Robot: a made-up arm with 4 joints. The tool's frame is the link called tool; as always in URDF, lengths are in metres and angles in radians. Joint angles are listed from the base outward.
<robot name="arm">
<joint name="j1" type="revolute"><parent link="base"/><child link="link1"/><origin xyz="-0.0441 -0.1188 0.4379" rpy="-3.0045 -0.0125 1.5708"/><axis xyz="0 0 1"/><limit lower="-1.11" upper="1.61"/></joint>
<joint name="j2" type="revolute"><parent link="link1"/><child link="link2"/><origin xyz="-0.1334 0.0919 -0.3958" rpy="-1.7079 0 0"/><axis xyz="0 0 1"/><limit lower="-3.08" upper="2.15"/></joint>
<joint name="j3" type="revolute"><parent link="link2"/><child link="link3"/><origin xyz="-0.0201 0.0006 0.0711" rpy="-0.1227 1.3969 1.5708"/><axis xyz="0 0 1"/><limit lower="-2.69" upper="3.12"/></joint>
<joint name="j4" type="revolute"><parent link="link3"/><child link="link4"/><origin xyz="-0.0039 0.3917 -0.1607" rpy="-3.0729 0.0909 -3.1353"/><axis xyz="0 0 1"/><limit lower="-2.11" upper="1.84"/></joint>
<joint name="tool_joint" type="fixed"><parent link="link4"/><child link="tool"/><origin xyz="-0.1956 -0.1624 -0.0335" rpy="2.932 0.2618 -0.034"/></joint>
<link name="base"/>
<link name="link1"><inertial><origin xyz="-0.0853 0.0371 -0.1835"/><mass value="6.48"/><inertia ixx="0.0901" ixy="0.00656" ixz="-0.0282" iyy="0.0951" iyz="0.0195" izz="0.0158"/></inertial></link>
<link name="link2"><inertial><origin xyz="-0.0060 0.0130 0.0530"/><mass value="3.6"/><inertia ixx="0.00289" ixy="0" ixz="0.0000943" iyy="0.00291" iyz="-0.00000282" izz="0.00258"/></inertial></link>
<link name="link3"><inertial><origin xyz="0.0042 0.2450 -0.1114"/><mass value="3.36"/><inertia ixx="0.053" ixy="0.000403" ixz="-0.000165" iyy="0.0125" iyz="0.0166" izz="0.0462"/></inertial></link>
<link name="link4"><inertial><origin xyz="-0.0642 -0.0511 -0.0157"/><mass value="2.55"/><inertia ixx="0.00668" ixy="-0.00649" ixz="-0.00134" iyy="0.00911" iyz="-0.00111" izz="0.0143"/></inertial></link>
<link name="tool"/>
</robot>
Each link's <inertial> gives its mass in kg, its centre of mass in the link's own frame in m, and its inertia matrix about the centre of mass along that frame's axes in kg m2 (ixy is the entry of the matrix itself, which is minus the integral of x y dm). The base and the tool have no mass. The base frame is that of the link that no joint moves.
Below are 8 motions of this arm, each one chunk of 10 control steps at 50 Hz.
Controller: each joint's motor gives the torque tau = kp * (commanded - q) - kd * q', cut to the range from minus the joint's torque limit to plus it. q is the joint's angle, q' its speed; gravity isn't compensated. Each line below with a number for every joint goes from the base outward.
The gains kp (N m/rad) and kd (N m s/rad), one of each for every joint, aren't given. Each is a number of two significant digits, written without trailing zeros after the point. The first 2 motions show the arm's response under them.
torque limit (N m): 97 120 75 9.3
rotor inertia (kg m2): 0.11 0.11 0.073 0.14
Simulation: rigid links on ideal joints. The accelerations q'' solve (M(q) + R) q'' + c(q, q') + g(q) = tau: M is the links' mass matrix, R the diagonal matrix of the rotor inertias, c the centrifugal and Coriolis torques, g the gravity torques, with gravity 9.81 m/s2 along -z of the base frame. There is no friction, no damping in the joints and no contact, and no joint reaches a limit. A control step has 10 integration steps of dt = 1/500 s. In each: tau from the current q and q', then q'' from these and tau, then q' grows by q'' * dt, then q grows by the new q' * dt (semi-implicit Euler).
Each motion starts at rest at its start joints. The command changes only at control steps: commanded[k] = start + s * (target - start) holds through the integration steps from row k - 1 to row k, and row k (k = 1, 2, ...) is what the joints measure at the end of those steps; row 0 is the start. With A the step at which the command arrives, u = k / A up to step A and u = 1 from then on. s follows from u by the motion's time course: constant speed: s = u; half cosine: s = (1 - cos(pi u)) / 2; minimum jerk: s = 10 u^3 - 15 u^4 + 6 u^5; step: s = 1 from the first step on.
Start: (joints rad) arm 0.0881 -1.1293 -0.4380 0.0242
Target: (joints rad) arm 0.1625 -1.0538 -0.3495 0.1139
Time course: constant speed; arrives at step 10
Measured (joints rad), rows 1 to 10:
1: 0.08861 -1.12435 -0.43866 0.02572
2: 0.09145 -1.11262 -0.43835 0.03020
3: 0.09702 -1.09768 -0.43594 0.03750
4: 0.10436 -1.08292 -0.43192 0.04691
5: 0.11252 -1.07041 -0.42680 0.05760
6: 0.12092 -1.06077 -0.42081 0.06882
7: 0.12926 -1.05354 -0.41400 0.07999
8: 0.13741 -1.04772 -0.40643 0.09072
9: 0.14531 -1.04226 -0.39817 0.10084
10: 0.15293 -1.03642 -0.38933 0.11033
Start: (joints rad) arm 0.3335 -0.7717 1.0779 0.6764
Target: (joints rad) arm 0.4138 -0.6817 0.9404 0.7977
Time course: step
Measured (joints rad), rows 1 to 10:
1: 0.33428 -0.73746 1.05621 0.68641
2: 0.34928 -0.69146 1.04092 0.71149
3: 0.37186 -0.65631 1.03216 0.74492
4: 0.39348 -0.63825 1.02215 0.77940
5: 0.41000 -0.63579 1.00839 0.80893
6: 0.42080 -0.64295 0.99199 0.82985
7: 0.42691 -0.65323 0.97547 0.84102
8: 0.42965 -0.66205 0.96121 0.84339
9: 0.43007 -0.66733 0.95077 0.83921
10: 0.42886 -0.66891 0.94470 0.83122
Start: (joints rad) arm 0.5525 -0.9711 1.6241 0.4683
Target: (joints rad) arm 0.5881 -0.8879 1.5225 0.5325
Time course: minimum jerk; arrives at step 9
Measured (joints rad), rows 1 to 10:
1: 0.55324 -0.96848 1.62740 0.46894
2: 0.55426 -0.96130 1.63309 0.47135
3: 0.55492 -0.94958 1.63726 0.47622
4: 0.55545 -0.93372 1.63768 0.48404
5: 0.55650 -0.91539 1.63387 0.49489
6: 0.55863 -0.89735 1.62665 0.50833
7: 0.56205 -0.88271 1.61745 0.52329
8: 0.56655 -0.87370 1.60776 0.53817
9: 0.57157 -0.87059 1.59842 0.55118
10: 0.57656 -0.87116 1.58931 0.56093

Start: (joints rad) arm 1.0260 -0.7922 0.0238 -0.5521
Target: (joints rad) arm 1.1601 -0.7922 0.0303 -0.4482
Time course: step
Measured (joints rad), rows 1 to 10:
1: 1.04903 -0.78918 0.04793 -0.53877
2: 1.08402 -0.78037 0.07230 -0.51538
3: 1.11454 -0.76820 0.07839 -0.49086
4: 1.13847 -0.75653 0.07003 -0.46825
5: 1.15649 -0.74852 0.05417 -0.44898
6: 1.16933 -0.74556 0.03615 -0.43389
7: 1.17754 -0.74736 0.01944 -0.42328
8: 1.18166 -0.75243 0.00608 -0.41693
9: 1.18237 -0.75880 -0.00295 -0.41427
10: 1.18043 -0.76465 -0.00746 -0.41443

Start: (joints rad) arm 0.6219 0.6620 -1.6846 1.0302
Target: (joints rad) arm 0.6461 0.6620 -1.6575 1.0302
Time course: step
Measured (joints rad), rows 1 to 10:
1: 0.62932 0.66202 -1.67702 1.03020
2: 0.63967 0.66042 -1.66391 1.03163
3: 0.64579 0.65877 -1.65094 1.03503
4: 0.64717 0.65781 -1.63997 1.03981
5: 0.64587 0.65737 -1.63125 1.04508
6: 0.64394 0.65718 -1.62465 1.05008
7: 0.64254 0.65715 -1.61998 1.05425
8: 0.64196 0.65725 -1.61705 1.05731
9: 0.64203 0.65745 -1.61564 1.05915
10: 0.64244 0.65772 -1.61543 1.05984

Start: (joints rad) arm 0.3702 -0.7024 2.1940 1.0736
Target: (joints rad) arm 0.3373 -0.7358 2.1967 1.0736
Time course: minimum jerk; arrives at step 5
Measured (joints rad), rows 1 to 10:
1: 0.36915 -0.70561 2.19646 1.07447
2: 0.36564 -0.71276 2.20080 1.07671
3: 0.35848 -0.72336 2.20503 1.07977
4: 0.34911 -0.73377 2.20833 1.08305
5: 0.34072 -0.73908 2.21077 1.08610
6: 0.33479 -0.73924 2.21313 1.08874
7: 0.33098 -0.73730 2.21594 1.09100
8: 0.32872 -0.73548 2.21900 1.09294
9: 0.32768 -0.73451 2.22180 1.09457
10: 0.32764 -0.73439 2.22387 1.09582

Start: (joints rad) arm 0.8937 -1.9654 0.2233 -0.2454
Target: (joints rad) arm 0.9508 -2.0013 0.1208 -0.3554
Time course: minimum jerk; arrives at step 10
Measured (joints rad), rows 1 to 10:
1: 0.89271 -1.96531 0.22283 -0.24343
2: 0.89205 -1.96587 0.22216 -0.23916
3: 0.89362 -1.96777 0.22100 -0.23484
4: 0.89826 -1.97126 0.21808 -0.23277
5: 0.90589 -1.97625 0.21198 -0.23487
6: 0.91571 -1.98234 0.20178 -0.24215
7: 0.92632 -1.98888 0.18744 -0.25455
8: 0.93612 -1.99519 0.16999 -0.27084
9: 0.94370 -2.00062 0.15129 -0.28895
10: 0.94835 -2.00476 0.13358 -0.30650

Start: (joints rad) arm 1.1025 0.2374 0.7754 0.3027
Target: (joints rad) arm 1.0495 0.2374 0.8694 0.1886
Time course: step
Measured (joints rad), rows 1 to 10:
1: 1.09743 0.23684 0.77828 0.29172
2: 1.08679 0.23754 0.78722 0.26740
3: 1.07381 0.24084 0.80094 0.23805
4: 1.06044 0.24634 0.81734 0.20989
5: 1.04797 0.25278 0.83448 0.18687
6: 1.03726 0.25885 0.85082 0.17090
7: 1.02893 0.26359 0.86521 0.16221
8: 1.02329 0.26656 0.87680 0.15986
9: 1.02042 0.26775 0.88512 0.16227
10: 1.02011 0.26743 0.88998 0.16759

